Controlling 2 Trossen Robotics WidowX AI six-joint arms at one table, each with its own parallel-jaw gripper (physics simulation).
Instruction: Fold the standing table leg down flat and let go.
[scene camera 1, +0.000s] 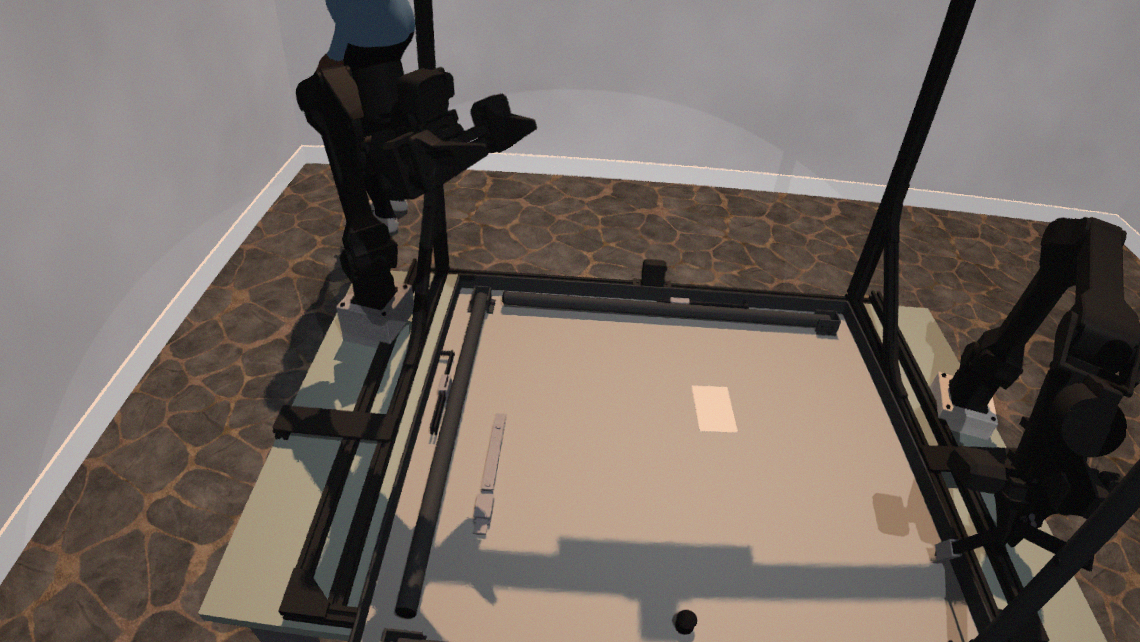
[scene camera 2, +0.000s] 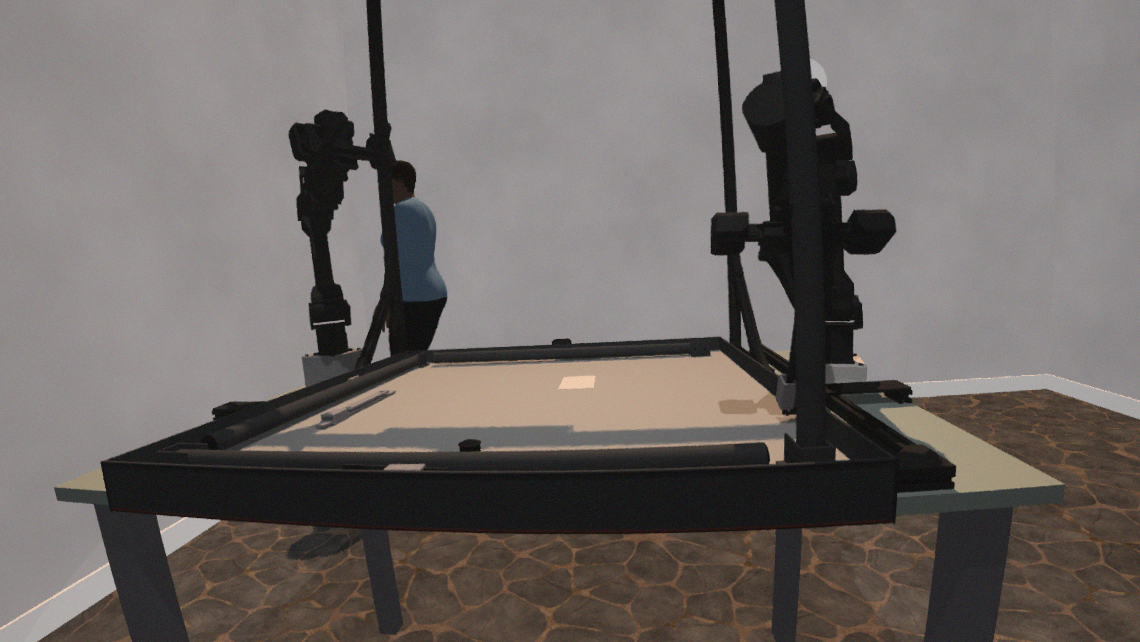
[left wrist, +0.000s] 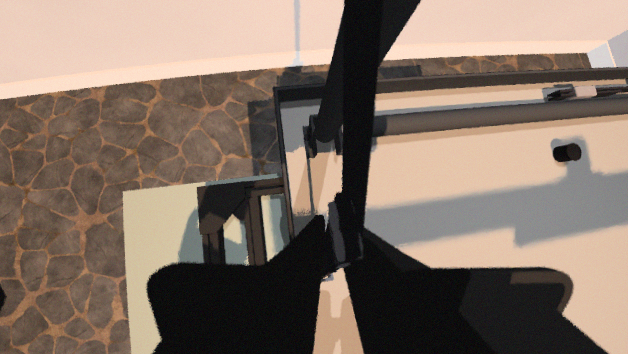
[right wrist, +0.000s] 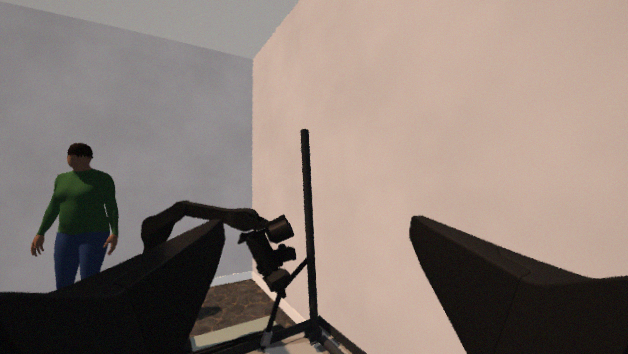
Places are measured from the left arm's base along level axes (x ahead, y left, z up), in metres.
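Pixels of known places: left gripper, fingertip midpoint: (scene camera 1: 1005, 544) (right wrist: 284, 296); right gripper, fingertip midpoint: (scene camera 1: 512, 136) (scene camera 2: 368, 121) (right wrist: 318, 227); left arm's base, link origin: (scene camera 1: 967, 397) (scene camera 2: 833, 360); right arm's base, link origin: (scene camera 1: 374, 295) (scene camera 2: 333, 352).
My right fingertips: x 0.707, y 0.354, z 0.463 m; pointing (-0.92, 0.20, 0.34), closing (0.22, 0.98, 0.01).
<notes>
For each thing: its middle in the pictures, then the offset to it from my right fingertips. "*": a spot on its surface instead.
- leg, surface spot: (left wrist: 334, 102) * dx -0.643, dy +0.145, dz -0.335 m
- light grey bracket, body centre: (scene camera 2: 786, 391) (scene camera 1: 948, 550) (right wrist: 266, 338) dx -0.620, dy +0.016, dz -0.422 m
- metal strip, body centre: (scene camera 1: 491, 467) (scene camera 2: 360, 404) dx +0.002, dy +0.076, dz -0.458 m
The dark table leg (scene camera 1: 1068, 558) (scene camera 2: 801, 239) (right wrist: 307, 200) stands upright at the near right corner of the upturned table. In the left wrist view, the leg (left wrist: 334, 102) rises from its corner hinge, partly hidden by its brace (left wrist: 359, 165). A light grey bracket (scene camera 1: 945, 550) (scene camera 2: 785, 394) (right wrist: 266, 340) sits at the brace's foot. My left gripper (left wrist: 330, 223) is shut on the brace, above the table; the leg hides its fingertips in scene camera 2. My right gripper (scene camera 1: 512, 137) (right wrist: 318, 227) is open and empty, high over the far left corner.
Folded legs lie along the left edge (scene camera 1: 446, 446), the back edge (scene camera 1: 662, 308) and the front edge (scene camera 2: 470, 459). A metal strip (scene camera 1: 494, 454) lies beside the left leg. Dark uprights (scene camera 1: 917, 143) (scene camera 2: 378, 103) rise behind the table. A person (scene camera 2: 418, 247) stands behind.
</notes>
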